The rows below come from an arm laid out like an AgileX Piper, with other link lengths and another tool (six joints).
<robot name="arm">
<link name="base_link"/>
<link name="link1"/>
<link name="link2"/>
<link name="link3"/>
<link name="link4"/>
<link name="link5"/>
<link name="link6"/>
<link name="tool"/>
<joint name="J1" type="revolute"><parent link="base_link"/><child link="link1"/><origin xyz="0 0 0.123"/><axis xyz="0 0 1"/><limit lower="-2.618" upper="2.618"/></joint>
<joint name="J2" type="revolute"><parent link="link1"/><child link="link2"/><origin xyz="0 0 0"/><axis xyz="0 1 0"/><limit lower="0" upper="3.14"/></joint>
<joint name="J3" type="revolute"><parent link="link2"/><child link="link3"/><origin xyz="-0.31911 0 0.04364"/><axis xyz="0 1 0"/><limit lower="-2.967" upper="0"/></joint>
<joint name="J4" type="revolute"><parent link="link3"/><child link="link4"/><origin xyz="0.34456 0 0.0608"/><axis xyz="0.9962 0 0.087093"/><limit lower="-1.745" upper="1.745"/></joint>
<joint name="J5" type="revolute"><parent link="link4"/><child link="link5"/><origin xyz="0 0 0"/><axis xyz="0 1 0"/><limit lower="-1.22" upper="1.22"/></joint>
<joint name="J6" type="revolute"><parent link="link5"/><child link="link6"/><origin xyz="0.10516 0 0.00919"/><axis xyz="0.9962 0 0.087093"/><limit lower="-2.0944" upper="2.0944"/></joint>
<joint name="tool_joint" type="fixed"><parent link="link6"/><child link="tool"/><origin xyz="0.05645 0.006 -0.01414" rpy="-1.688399 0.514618 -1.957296"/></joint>
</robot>
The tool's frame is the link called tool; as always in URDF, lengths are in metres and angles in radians.
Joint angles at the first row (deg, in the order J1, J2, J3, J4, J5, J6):
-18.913 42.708 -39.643 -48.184 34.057 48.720
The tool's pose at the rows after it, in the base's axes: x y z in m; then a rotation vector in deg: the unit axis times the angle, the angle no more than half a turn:
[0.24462 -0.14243 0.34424 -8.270 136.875 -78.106]
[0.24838 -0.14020 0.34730 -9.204 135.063 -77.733]
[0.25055 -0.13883 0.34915 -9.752 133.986 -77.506]
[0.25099 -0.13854 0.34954 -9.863 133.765 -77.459]
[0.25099 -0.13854 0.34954 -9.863 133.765 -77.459]
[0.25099 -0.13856 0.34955 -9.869 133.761 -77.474]
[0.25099 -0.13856 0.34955 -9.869 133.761 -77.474]
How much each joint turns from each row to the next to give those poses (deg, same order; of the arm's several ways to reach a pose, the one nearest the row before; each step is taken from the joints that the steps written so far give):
-0.002 0.000 0.000 0.003 -2.572 -0.004
0.004 0.000 0.001 -0.007 -1.898 0.008
-0.003 -0.001 0.000 0.005 -1.131 -0.005
0.002 0.000 -0.001 -0.001 -0.230 0.000
0.000 0.000 0.000 0.000 0.000 0.000
-0.002 0.002 -0.001 -0.011 -0.002 -0.001
0.000 0.000 0.000 0.000 0.000 0.000

